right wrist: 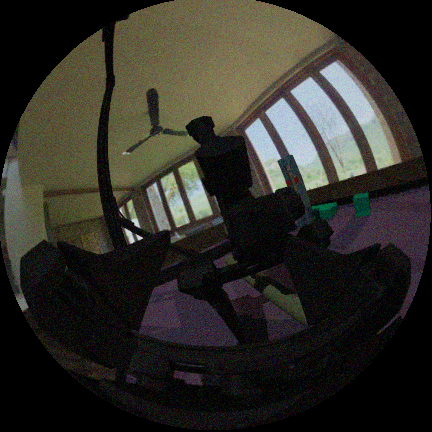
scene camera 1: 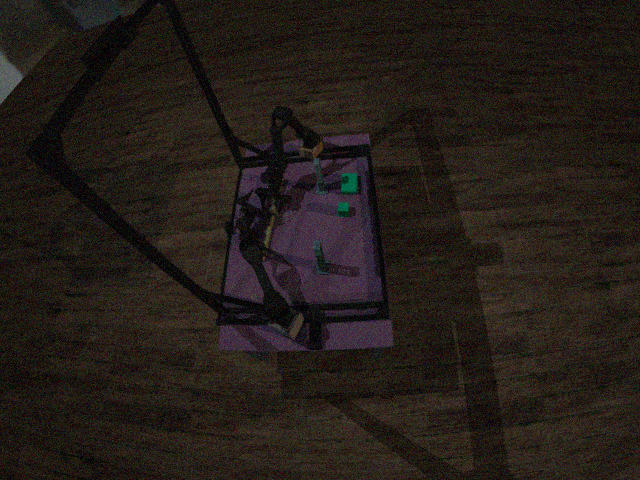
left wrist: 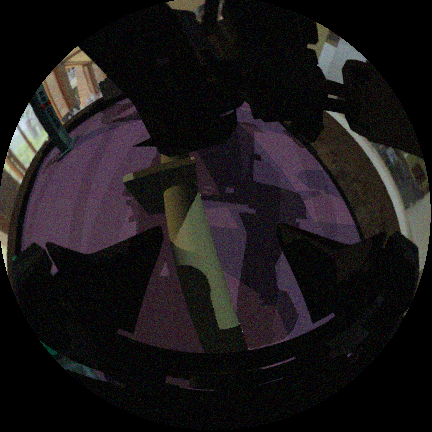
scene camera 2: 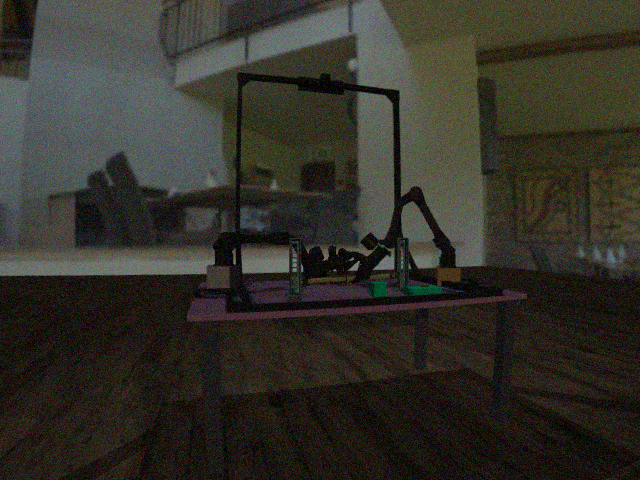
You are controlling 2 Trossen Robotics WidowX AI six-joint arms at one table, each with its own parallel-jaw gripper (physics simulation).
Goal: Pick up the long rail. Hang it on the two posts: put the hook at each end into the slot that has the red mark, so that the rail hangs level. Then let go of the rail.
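Pixels of known places: left gripper, fingertip midpoint: [right wrist: 288, 329] [scene camera 1: 270, 211] [left wrist: 220, 230] [scene camera 2: 352, 281]; right gripper, fingertip midpoint: [right wrist: 225, 236] [scene camera 1: 262, 192] [scene camera 2: 358, 256]; left arm's base, link origin: [scene camera 1: 309, 144] [scene camera 2: 448, 267]; right arm's base, link origin: [scene camera 1: 284, 318] [scene camera 2: 223, 265].
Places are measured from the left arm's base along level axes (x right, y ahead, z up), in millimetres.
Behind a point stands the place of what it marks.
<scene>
The long yellow rail [scene camera 1: 268, 233] {y 561, x -73, z -53 mm} [scene camera 2: 323, 280] {y 560, x -78, z -62 mm} [left wrist: 202, 245] {y 421, x -9, z -45 mm} [right wrist: 282, 301] {y 412, x -2, z -48 mm} lies low over the mat, away from the posts. My left gripper [left wrist: 220, 230] {y 436, x 2, z -72 mm} is open above the rail, which runs between its spread fingers in the left wrist view without being gripped. My right gripper is open and empty, with the rail beyond its fingers. One post [scene camera 1: 318, 253] {y 615, x -401, z 97 mm} [scene camera 2: 295, 266] {y 600, x -380, z 22 mm} [left wrist: 55, 127] stands upright. The other post [scene camera 1: 317, 173] {y 223, x -180, z 67 mm} [scene camera 2: 402, 263] {y 205, x -165, z 23 mm} [right wrist: 295, 182] {y 219, x -167, z 60 mm}, near the green blocks, shows red marks in the right wrist view. The rail's hooks are too dark to make out.
A large green block [scene camera 1: 349, 183] {y 136, x -303, z -51 mm} [scene camera 2: 422, 290] {y 131, x -343, z -58 mm} [right wrist: 325, 210] {y 182, x -278, z -55 mm} and a smaller green block [scene camera 1: 343, 209] {y 306, x -353, z -32 mm} [scene camera 2: 377, 288] {y 293, x -373, z -50 mm} [right wrist: 361, 205] {y 304, x -322, z -53 mm} lie near one post. The two arms crowd close together over the rail. A black frame [scene camera 2: 396, 155] {y 237, x 331, z 587 mm} rises from the table [scene camera 1: 356, 335] {y 814, x -660, z -82 mm}.
</scene>
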